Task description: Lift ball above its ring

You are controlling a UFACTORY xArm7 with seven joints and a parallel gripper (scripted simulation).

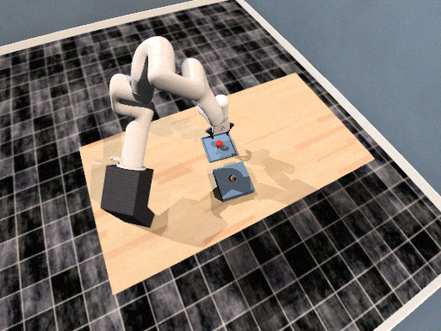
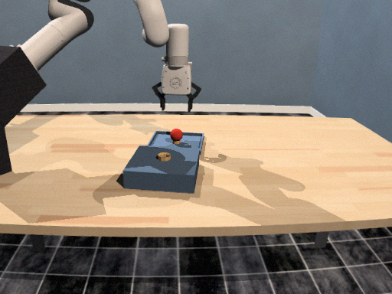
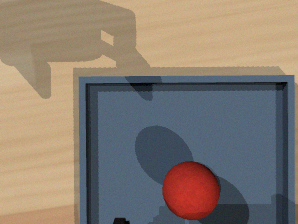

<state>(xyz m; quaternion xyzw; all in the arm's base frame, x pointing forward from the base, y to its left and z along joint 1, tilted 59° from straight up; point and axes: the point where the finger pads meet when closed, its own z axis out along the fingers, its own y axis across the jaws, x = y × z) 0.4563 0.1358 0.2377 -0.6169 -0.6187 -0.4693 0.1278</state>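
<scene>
The red ball lies 100 mm below my hand. Also, from my hand: blue block 260 mm to the right, 90 mm below, 60 mm ahead; blue tray 130 mm below.
</scene>
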